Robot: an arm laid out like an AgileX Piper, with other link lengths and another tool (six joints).
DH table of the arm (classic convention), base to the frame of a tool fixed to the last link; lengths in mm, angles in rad. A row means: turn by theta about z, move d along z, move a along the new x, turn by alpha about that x. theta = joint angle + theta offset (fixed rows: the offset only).
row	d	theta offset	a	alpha
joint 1	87.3	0.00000	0.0	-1.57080
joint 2	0.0	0.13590	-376.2	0.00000
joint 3	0.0	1.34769	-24.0	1.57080
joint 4	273.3	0.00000	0.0	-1.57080
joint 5	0.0	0.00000	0.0	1.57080
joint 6	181.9	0.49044	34.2	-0.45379
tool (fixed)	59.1	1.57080	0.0	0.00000
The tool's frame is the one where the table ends.
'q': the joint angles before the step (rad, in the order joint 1, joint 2, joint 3, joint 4, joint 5, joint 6). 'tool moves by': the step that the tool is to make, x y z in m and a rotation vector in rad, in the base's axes. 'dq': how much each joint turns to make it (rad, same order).
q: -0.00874, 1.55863, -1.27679, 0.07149, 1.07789, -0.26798
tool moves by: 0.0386, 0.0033, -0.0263, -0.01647, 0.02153, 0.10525
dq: 0.00941, 0.13725, -0.08276, 0.01382, -0.02586, -0.10535
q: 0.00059, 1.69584, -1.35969, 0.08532, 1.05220, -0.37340
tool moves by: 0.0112, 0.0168, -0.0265, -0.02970, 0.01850, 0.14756
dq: 0.05010, 0.07278, -0.01126, -0.00219, -0.03490, -0.10336
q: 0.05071, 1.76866, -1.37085, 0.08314, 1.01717, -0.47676
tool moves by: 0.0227, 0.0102, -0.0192, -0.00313, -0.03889, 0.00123
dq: 0.02515, 0.05043, 0.00010, -0.00925, -0.09079, 0.02101
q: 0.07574, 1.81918, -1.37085, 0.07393, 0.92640, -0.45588
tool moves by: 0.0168, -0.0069, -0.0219, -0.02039, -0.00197, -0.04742
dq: -0.00403, 0.05313, -0.00304, -0.03843, -0.05310, 0.05755
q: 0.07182, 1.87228, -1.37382, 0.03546, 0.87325, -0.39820
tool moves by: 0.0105, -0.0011, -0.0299, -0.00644, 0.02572, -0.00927
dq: -0.00108, 0.06757, -0.00014, -0.00767, -0.04159, 0.01071
